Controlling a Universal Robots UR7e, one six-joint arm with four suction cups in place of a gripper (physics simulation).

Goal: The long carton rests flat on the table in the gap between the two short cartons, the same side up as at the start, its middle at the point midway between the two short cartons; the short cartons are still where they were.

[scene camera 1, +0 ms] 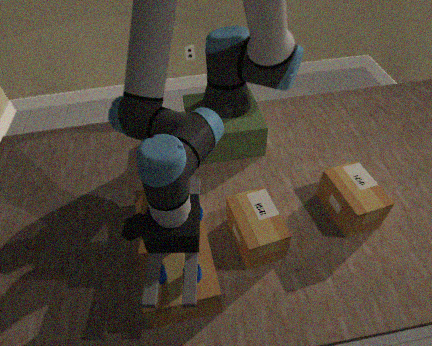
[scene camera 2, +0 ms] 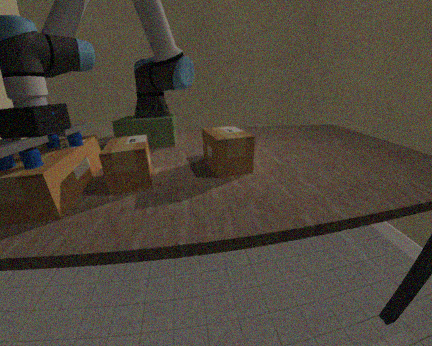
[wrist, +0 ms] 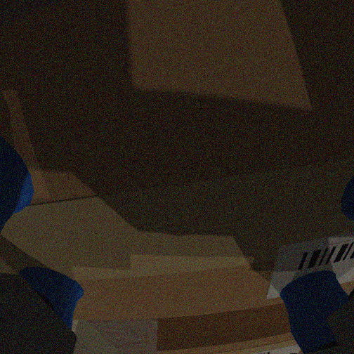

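Seen in the pictures: hand at its tool point: (scene camera 2: 46, 159); arm's base at its link origin: (scene camera 1: 226, 104) (scene camera 2: 152, 115).
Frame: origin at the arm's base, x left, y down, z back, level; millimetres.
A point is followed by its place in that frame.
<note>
The long carton (scene camera 1: 212, 280) @[x -46, y 7, z -570 mm] (scene camera 2: 30, 192) @[x -65, y 41, z -606 mm] (wrist: 175, 290) lies flat on the table, left of both short cartons. Its barcode label shows in the wrist view. My gripper (scene camera 1: 181, 244) @[x -121, y 18, z -489 mm] (scene camera 2: 41, 150) (wrist: 180, 245) is over it, the blue suction cups down on its top face; they appear to touch it. The arm hides part of the carton in scene camera 1. The nearer short carton (scene camera 1: 257, 232) @[x 53, y 7, z -464 mm] (scene camera 2: 125, 170) @[x 75, y 52, z -491 mm] stands close to the long carton's right side. The other short carton (scene camera 1: 357, 200) @[x 294, y 7, z -387 mm] (scene camera 2: 230, 152) @[x 314, y 42, z -419 mm] stands further right, with a gap between the two.
The arm's green base block (scene camera 1: 235, 142) @[x 20, y 34, z -142 mm] (scene camera 2: 150, 130) @[x 28, y 37, z -140 mm] stands behind the cartons. The wooden table (scene camera 1: 340, 300) @[x 228, y 107, z -581 mm] (scene camera 2: 300, 200) @[x 451, y 107, z -545 mm] carries all three cartons; its front edge shows in scene camera 2. The arm's dark shadow falls to the left of the long carton.
</note>
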